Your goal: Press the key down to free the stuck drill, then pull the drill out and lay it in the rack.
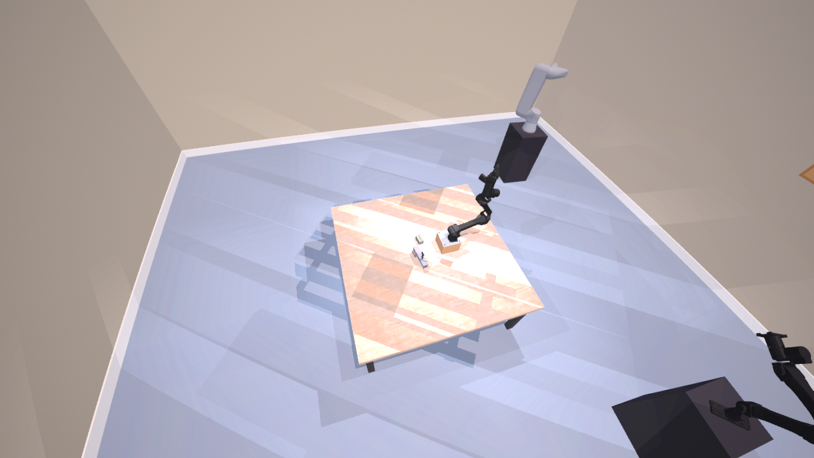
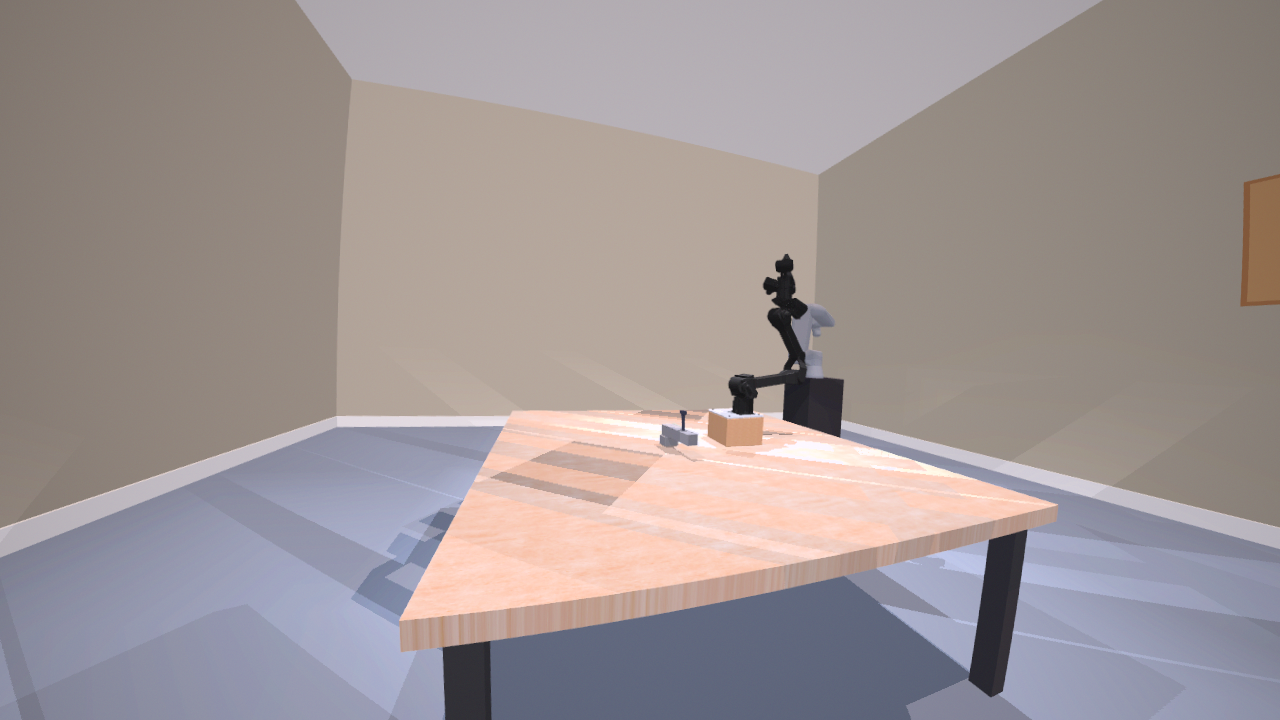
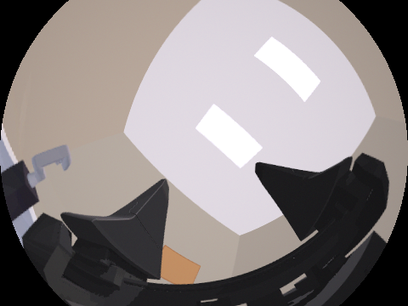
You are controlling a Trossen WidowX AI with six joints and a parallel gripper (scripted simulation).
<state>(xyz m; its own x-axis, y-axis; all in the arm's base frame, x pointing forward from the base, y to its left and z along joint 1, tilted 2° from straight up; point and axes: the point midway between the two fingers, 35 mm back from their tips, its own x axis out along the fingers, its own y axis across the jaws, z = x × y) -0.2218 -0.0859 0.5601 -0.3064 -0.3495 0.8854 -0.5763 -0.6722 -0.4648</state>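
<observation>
Right now the dark drill is 600 mm below my gripper tip, 480 mm ahead of it and 200 mm to the left of it. The rest, counted from my gripper tip: grey drill shank 650 mm below, 490 mm ahead, 150 mm to the left; grey rack 680 mm below, 440 mm ahead, 10 mm to the right; grey sleeve 660 mm below, 490 mm ahead, 170 mm to the left.
</observation>
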